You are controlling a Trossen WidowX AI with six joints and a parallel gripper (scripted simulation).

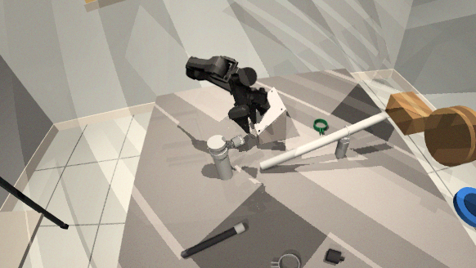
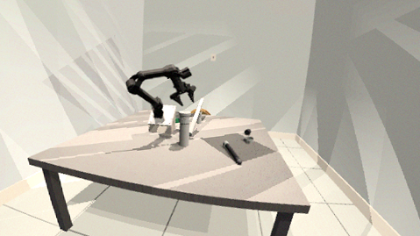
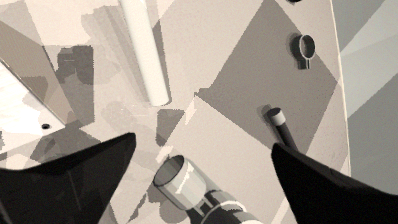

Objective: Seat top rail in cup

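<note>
Right now the rail-end cup is 70 mm to the right of my gripper tip, 70 mm below it and 10 mm behind it. Round my gripper tip: black block (440 mm ahead, 210 mm below, 190 mm to the left); then short post (380 mm to the left, 120 mm below, 20 mm ahead).
</note>
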